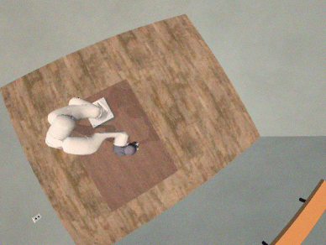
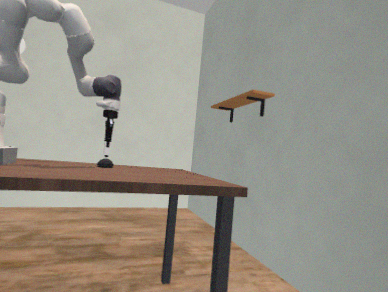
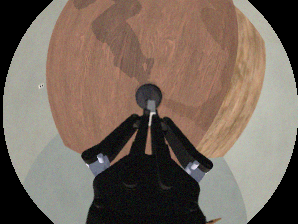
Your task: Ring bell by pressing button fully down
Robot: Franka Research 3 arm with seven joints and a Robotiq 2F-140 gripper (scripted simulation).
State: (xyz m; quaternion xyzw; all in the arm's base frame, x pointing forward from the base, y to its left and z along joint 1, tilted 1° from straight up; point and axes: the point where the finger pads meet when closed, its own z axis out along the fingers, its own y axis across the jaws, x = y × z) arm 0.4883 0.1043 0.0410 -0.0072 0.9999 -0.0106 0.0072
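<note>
The bell is 10 mm to the right of my hand and 70 mm below it.
</note>
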